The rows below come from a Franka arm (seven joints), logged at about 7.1 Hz.
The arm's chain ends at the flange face. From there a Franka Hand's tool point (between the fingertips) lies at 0.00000 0.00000 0.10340 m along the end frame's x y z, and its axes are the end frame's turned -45 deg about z.
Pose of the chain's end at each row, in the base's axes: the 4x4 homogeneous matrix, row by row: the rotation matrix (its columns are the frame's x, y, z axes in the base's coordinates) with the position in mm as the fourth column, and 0 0 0 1 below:
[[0.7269, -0.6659, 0.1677, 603.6], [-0.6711, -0.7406, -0.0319, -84.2], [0.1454, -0.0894, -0.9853, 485.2], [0, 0, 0, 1]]
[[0.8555, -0.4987, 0.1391, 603.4], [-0.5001, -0.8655, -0.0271, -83.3], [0.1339, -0.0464, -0.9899, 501.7], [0, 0, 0, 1]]
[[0.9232, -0.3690, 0.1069, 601.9], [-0.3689, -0.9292, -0.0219, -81.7], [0.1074, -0.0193, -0.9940, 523.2], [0, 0, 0, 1]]
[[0.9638, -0.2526, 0.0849, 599.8], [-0.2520, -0.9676, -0.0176, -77.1], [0.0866, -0.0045, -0.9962, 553.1], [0, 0, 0, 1]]
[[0.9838, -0.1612, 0.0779, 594.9], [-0.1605, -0.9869, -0.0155, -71.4], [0.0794, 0.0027, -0.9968, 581.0], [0, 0, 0, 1]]
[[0.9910, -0.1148, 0.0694, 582.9], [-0.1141, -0.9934, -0.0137, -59.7], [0.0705, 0.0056, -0.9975, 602.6], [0, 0, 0, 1]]
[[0.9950, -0.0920, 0.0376, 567.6], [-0.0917, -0.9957, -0.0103, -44.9], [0.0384, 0.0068, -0.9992, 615.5], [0, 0, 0, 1]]
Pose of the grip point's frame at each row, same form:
[[0.9849, 0.0431, 0.1677, 620.9], [0.0491, -0.9982, -0.0319, -87.5], [0.1660, 0.0396, -0.9853, 383.3], [0, 0, 0, 1]]
[[0.9576, 0.2523, 0.1391, 617.8], [0.2584, -0.9656, -0.0271, -86.1], [0.1275, 0.0619, -0.9899, 399.3], [0, 0, 0, 1]]
[[0.9137, 0.3919, 0.1069, 613.0], [0.3962, -0.9179, -0.0219, -84.0], [0.0896, 0.0623, -0.9940, 420.4], [0, 0, 0, 1]]
[[0.8601, 0.5029, 0.0849, 608.6], [0.5060, -0.8624, -0.0176, -78.9], [0.0644, 0.0581, -0.9962, 450.1], [0, 0, 0, 1]]
[[0.8096, 0.5817, 0.0779, 603.0], [0.5844, -0.8113, -0.0155, -73.0], [0.0542, 0.0581, -0.9968, 477.9], [0, 0, 0, 1]]
[[0.7819, 0.6196, 0.0694, 590.1], [0.6218, -0.7831, -0.0137, -61.1], [0.0459, 0.0538, -0.9975, 499.5], [0, 0, 0, 1]]
[[0.7686, 0.6385, 0.0376, 571.5], [0.6392, -0.7689, -0.0103, -46.0], [0.0223, 0.0320, -0.9992, 512.2], [0, 0, 0, 1]]

